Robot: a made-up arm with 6 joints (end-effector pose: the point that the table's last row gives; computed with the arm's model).
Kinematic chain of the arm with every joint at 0, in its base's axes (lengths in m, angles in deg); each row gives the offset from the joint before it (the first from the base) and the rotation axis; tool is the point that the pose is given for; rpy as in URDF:
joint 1: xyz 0 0 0.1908 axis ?
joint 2: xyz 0 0 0 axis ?
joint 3: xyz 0.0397 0 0.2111 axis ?
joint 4: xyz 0.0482 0 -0.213 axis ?
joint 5: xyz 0 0 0 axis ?
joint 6: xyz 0.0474 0 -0.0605 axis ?
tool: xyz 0 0 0 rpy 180 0 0
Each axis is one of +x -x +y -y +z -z.
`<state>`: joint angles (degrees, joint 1 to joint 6).
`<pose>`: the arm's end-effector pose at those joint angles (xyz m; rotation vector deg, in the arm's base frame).
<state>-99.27 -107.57 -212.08 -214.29 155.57 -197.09</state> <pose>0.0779 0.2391 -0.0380 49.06 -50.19 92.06</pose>
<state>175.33 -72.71 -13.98 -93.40 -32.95 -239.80</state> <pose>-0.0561 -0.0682 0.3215 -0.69 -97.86 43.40</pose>
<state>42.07 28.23 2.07 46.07 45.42 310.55</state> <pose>0.0136 0.0218 0.0874 -133.88 -42.63 95.59</pose>
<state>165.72 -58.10 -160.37 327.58 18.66 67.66</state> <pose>0.3750 -0.1096 0.5162 0.87 24.69 23.94</pose>
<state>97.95 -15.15 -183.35 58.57 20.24 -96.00</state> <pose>0.0427 -0.1606 0.6571 22.77 0.92 -120.99</pose>
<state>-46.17 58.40 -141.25 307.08 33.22 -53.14</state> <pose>0.3461 -0.3531 0.2833 108.93 38.94 -6.13</pose>
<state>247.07 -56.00 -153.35 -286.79 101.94 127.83</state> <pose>0.1771 0.2491 0.5431 -34.25 102.72 -91.46</pose>
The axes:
joint 1: +z
joint 2: +y
joint 3: +y
joint 4: -z
joint 5: +y
joint 6: -z

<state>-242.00 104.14 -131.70 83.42 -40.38 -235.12</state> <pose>-0.0988 0.3451 -0.0754 -84.03 101.30 22.41</pose>
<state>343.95 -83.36 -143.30 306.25 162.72 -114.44</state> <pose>-0.3367 0.0438 0.3630 120.72 41.98 44.15</pose>
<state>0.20 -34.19 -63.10 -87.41 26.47 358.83</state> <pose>0.1939 0.0161 0.4728 77.33 43.96 54.66</pose>
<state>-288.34 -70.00 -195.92 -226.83 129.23 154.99</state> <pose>-0.1800 -0.3648 0.2148 -97.96 -78.81 -15.34</pose>
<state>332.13 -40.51 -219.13 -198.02 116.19 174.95</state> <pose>-0.3017 0.1859 0.3005 -160.39 40.83 -29.16</pose>
